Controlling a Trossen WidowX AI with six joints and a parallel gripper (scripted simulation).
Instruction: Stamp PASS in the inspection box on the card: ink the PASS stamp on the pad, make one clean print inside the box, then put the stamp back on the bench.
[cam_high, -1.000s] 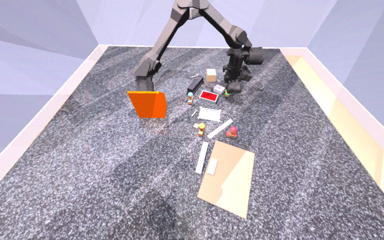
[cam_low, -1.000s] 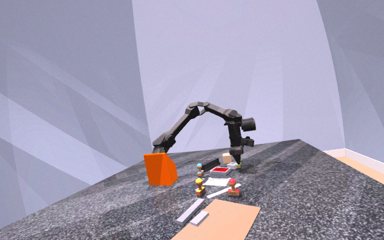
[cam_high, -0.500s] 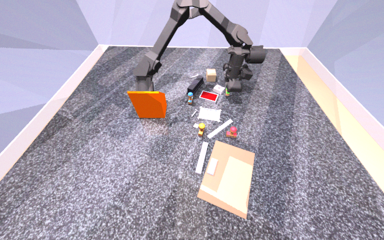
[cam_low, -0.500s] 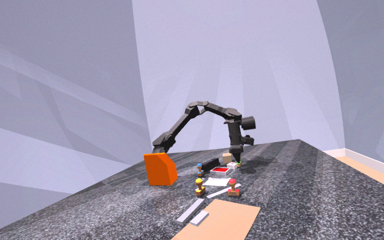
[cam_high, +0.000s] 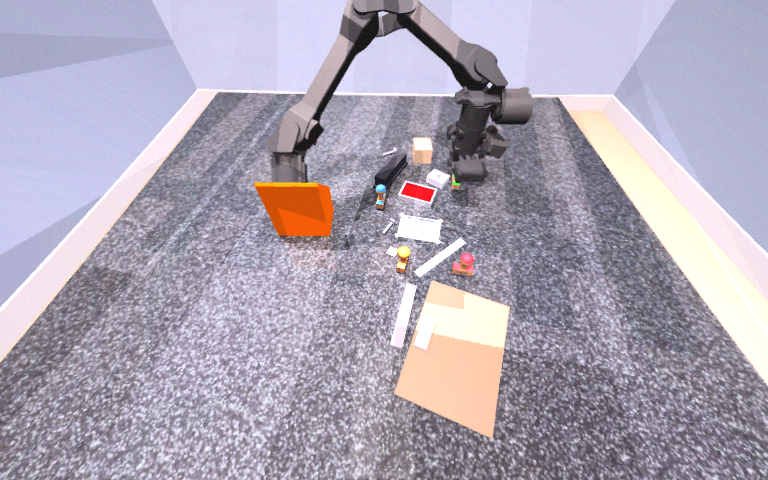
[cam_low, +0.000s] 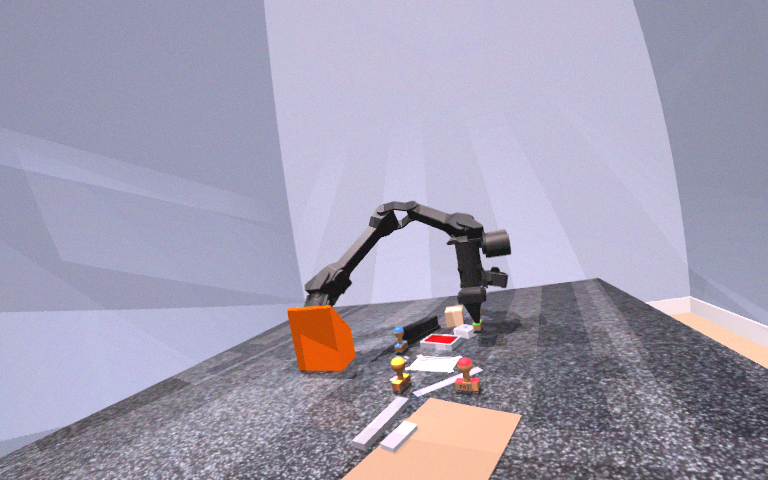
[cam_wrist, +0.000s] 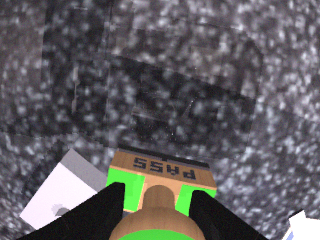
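My gripper tip is now 100 mm past the red ink pad and 40 mm above it. The rest, counted from my gripper tip: small white box (50 mm to the left, 30 mm below, 30 mm behind); white card (120 mm to the right, 110 mm behind, 50 mm below); green stamp (right at my gripper tip).
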